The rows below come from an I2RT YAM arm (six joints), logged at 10 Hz.
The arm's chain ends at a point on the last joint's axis. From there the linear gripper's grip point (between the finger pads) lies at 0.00 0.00 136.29 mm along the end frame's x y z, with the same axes.
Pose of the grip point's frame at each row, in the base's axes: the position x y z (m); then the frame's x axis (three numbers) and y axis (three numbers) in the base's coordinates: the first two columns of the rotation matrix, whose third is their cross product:
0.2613 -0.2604 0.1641 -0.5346 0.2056 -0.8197 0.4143 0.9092 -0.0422
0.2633 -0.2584 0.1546 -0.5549 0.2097 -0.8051 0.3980 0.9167 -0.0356
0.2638 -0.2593 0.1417 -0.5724 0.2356 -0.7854 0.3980 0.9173 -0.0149
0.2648 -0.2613 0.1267 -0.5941 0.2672 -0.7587 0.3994 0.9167 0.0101
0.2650 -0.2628 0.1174 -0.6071 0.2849 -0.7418 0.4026 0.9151 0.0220
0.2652 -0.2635 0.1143 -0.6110 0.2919 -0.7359 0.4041 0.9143 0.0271
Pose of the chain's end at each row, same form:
0.1609 -0.2110 0.2420 -0.5346 0.2056 -0.8197 0.4143 0.9092 -0.0422
0.1637 -0.2120 0.2353 -0.5549 0.2097 -0.8051 0.3980 0.9167 -0.0356
0.1661 -0.2155 0.2260 -0.5724 0.2356 -0.7854 0.3980 0.9173 -0.0149
0.1696 -0.2208 0.2155 -0.5941 0.2672 -0.7587 0.3994 0.9167 0.0101
0.1716 -0.2239 0.2087 -0.6071 0.2849 -0.7418 0.4026 0.9151 0.0220
0.1724 -0.2252 0.2065 -0.6110 0.2919 -0.7359 0.4041 0.9143 0.0271

